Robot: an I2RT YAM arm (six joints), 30 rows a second.
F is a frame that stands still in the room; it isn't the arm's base.
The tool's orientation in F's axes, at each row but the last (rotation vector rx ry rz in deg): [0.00, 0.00, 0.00]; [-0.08, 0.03, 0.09]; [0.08, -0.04, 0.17]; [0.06, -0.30, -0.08]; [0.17, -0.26, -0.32]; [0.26, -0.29, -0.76]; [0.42, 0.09, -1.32]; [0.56, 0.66, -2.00]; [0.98, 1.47, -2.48]
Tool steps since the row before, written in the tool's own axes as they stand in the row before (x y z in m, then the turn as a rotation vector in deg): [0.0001, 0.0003, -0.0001, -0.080, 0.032, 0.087]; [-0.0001, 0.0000, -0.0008, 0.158, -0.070, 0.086]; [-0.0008, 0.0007, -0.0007, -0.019, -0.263, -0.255]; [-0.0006, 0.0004, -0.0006, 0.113, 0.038, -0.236]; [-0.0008, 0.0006, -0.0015, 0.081, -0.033, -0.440]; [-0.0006, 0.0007, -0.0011, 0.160, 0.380, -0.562]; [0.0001, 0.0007, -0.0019, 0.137, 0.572, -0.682]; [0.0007, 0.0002, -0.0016, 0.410, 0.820, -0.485]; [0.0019, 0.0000, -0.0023, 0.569, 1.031, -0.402]
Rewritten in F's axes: [0.0001, 0.0003, -0.0001, -0.080, 0.032, 0.087]; [-0.0001, 0.0000, -0.0008, 0.158, -0.070, 0.086]; [-0.0008, 0.0007, -0.0007, -0.018, -0.263, -0.255]; [-0.0006, 0.0004, -0.0006, 0.114, 0.038, -0.235]; [-0.0008, 0.0006, -0.0015, 0.083, -0.032, -0.440]; [-0.0006, 0.0007, -0.0011, 0.168, 0.380, -0.559]; [0.0001, 0.0007, -0.0019, 0.149, 0.574, -0.678]; [0.0007, 0.0002, -0.0016, 0.433, 0.810, -0.482]; [0.0018, 0.0000, -0.0023, 0.603, 1.012, -0.400]
